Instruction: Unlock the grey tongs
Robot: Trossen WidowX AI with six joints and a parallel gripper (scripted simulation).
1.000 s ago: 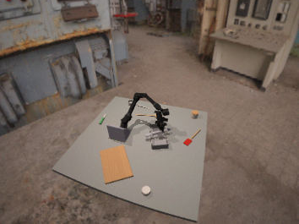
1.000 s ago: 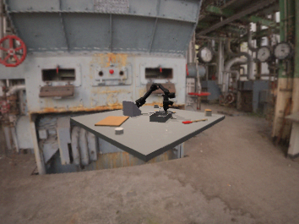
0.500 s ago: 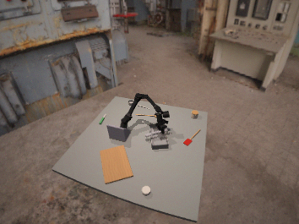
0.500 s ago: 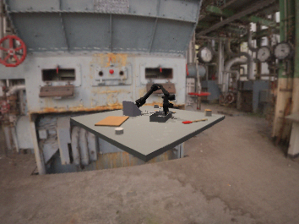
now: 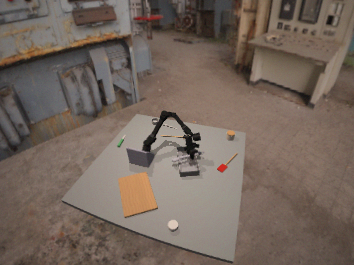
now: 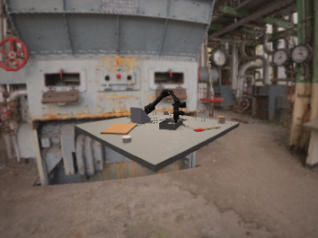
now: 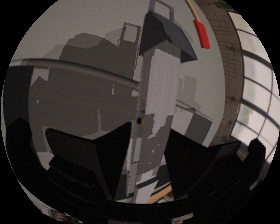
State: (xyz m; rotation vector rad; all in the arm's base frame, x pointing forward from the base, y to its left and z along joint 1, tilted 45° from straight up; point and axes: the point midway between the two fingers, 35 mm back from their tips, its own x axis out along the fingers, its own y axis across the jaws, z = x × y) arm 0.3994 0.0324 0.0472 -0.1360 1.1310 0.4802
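Right now the grey roasting tin is 40 mm behind my gripper tip and 20 mm to the right of it. The rest, counted from my gripper tip: grey tongs 30 mm above, 20 mm behind, 10 mm to the left; then red spatula 300 mm ahead, 30 mm to the left, 20 mm below; then jar 410 mm to the left, 330 mm ahead.
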